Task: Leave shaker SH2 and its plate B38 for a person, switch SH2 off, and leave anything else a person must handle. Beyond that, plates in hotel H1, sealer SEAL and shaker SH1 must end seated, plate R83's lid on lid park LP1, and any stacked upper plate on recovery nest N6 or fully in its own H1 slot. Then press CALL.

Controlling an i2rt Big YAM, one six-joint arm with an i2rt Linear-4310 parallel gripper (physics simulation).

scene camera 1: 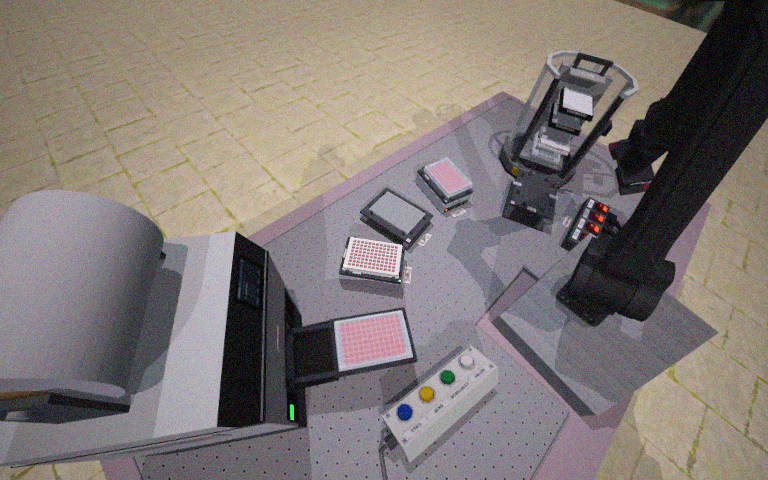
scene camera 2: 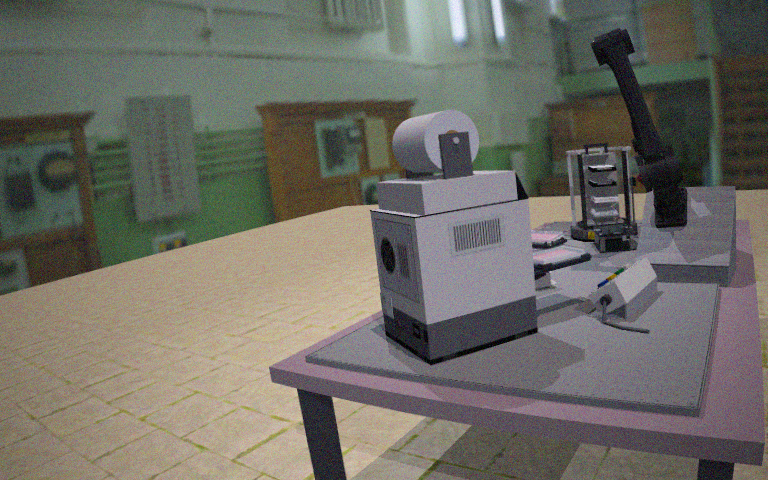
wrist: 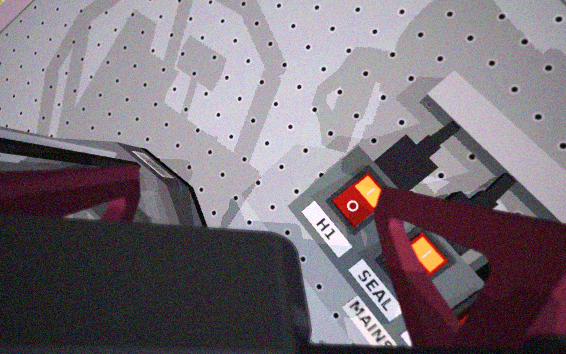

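Pixels of known places: gripper, fingertip midpoint: (scene camera 1: pixel 619 175) (wrist: pixel 263 191); arm's base, link origin: (scene camera 1: pixel 595 288) (scene camera 2: pixel 671 208).
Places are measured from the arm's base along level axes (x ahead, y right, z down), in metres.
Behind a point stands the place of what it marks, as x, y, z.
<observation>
My gripper (scene camera 1: pixel 631 169) {0.103, 0.416, 0.018} (wrist: pixel 263 191) {0.103, 0.416, 0.018} is open and empty, above the table near the switch box (scene camera 1: pixel 586 223) {0.077, 0.301, 0.116}. In the wrist view, its right finger overlaps the lit rockers beside the H1 label (wrist: pixel 327 229) {0.107, 0.393, 0.123} and SEAL label (wrist: pixel 376 289) {0.099, 0.344, 0.123}; the third rocker is mostly hidden. Hotel H1 (scene camera 1: pixel 540 118) {0.393, 0.482, 0.026} (scene camera 2: pixel 626 192) {0.223, 0.421, 0.002} holds several plates at different heights. Nest N6 (scene camera 1: pixel 529 198) {0.237, 0.230, 0.104} bears no plate. A pink plate (scene camera 1: pixel 448 176) {0.435, 0.095, 0.093} sits on a unit with an orange light. A white plate with red wells (scene camera 1: pixel 373 256) {0.367, -0.245, 0.096} sits on another unit. A pink plate (scene camera 1: pixel 372 339) {0.214, -0.378, 0.038} lies on the sealer's (scene camera 1: pixel 243 339) {0.272, -0.523, -0.142} extended carriage. SH1, SH2 and LP1 labels are unreadable.
A dark-framed unit with a grey top (scene camera 1: pixel 397 211) {0.444, -0.094, 0.119} stands between the two plate-bearing units. The button box (scene camera 1: pixel 447 407) {0.050, -0.346, 0.083} (scene camera 2: pixel 634 288) {0.030, -0.376, 0.115} has blue, yellow, green and white buttons at the front. Black cables (wrist: pixel 407 162) {0.038, 0.405, 0.127} leave the switch box beside the arm base (scene camera 1: pixel 611 288) {0.016, -0.109, -0.127}.
</observation>
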